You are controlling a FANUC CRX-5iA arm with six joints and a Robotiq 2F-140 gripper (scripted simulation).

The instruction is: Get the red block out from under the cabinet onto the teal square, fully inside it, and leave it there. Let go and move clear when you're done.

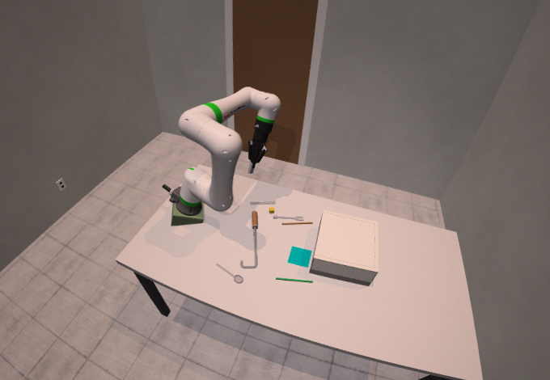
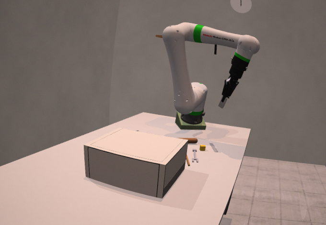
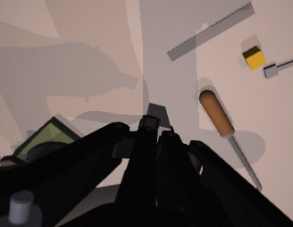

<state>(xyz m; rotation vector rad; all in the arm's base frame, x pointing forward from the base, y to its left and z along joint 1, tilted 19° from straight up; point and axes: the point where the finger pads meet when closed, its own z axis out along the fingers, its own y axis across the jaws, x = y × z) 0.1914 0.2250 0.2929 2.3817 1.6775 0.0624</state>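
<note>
The yellow cube lies 150 mm ahead of my hand, 30 mm to the right of it and 230 mm below it. Round my hand: hook tool (140 mm ahead, 270 mm to the right, 230 mm below); grey wrench (260 mm ahead, 30 mm to the right, 240 mm below); flat grey bar (70 mm ahead, 240 mm below).
</note>
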